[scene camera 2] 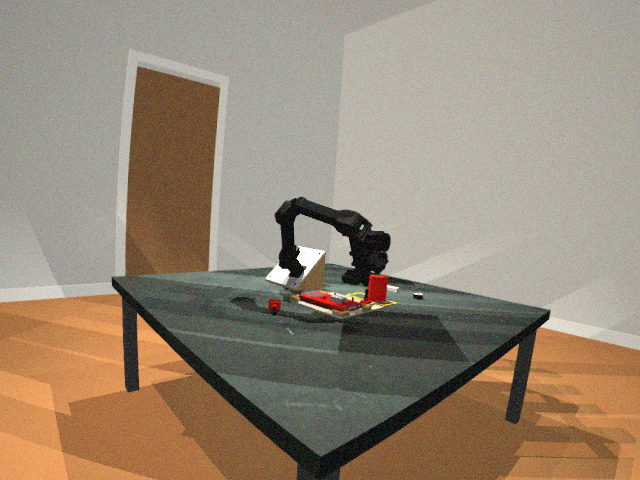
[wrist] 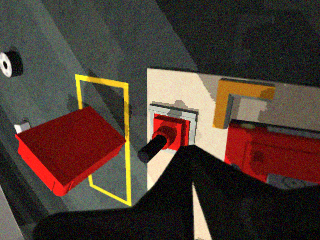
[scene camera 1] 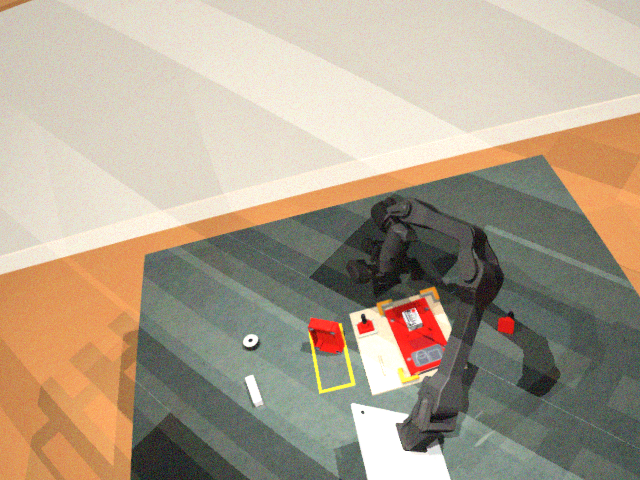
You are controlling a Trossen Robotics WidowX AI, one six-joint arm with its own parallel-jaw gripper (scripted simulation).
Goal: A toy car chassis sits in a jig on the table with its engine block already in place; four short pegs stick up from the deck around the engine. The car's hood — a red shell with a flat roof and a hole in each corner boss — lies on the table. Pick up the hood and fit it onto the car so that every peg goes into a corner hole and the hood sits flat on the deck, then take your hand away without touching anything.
Labels:
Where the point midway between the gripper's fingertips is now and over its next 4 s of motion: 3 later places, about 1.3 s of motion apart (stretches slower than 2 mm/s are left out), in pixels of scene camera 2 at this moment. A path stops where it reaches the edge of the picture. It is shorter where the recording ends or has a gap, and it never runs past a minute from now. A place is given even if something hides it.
My gripper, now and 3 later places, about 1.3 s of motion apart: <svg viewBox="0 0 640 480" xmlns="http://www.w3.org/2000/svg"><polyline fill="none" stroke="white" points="366,286 381,282 379,281 376,278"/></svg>

